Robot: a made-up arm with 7 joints. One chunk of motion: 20 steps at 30 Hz.
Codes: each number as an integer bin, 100 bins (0 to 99) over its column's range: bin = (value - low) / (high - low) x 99, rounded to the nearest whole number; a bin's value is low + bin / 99 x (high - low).
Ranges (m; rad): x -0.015..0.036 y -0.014..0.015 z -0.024..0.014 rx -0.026..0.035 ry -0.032..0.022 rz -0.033..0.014
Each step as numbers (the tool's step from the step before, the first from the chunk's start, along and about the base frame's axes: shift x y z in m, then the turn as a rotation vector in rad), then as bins.
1 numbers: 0.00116 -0.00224 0.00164 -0.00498 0.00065 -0.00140
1 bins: 31 40 67 34 60 67
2 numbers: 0.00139 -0.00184 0.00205 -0.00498 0.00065 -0.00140
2 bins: 32 42 68 34 60 67
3 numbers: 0.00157 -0.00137 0.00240 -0.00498 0.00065 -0.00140
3 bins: 32 43 69 34 60 67
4 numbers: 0.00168 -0.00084 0.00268 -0.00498 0.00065 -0.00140
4 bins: 32 45 70 34 60 67
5 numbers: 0.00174 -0.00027 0.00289 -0.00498 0.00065 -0.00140
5 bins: 32 47 70 34 60 67
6 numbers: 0.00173 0.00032 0.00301 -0.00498 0.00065 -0.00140
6 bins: 32 49 70 34 60 67
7 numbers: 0.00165 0.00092 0.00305 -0.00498 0.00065 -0.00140
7 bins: 32 51 70 34 60 67
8 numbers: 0.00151 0.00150 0.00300 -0.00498 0.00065 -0.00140
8 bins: 32 53 70 34 60 67
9 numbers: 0.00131 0.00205 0.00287 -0.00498 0.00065 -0.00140
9 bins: 32 55 70 34 60 67
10 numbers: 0.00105 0.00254 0.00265 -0.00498 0.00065 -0.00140
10 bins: 31 56 69 34 60 67
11 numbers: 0.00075 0.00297 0.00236 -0.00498 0.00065 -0.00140
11 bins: 31 58 69 34 60 67
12 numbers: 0.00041 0.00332 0.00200 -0.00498 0.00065 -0.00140
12 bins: 30 59 68 34 60 67
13 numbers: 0.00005 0.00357 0.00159 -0.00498 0.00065 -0.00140
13 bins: 29 60 67 34 60 67
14 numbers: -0.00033 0.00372 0.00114 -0.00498 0.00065 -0.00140
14 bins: 28 60 65 34 60 67
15 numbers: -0.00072 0.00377 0.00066 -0.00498 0.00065 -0.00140
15 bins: 28 61 64 34 60 67
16 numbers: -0.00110 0.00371 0.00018 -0.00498 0.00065 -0.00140
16 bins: 27 60 63 34 60 67
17 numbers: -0.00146 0.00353 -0.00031 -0.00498 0.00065 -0.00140
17 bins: 26 60 62 34 60 67
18 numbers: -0.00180 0.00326 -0.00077 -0.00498 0.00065 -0.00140
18 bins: 26 59 61 34 60 67
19 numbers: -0.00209 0.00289 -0.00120 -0.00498 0.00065 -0.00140
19 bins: 25 58 59 34 60 67
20 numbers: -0.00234 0.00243 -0.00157 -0.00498 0.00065 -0.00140
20 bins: 25 56 58 34 60 67
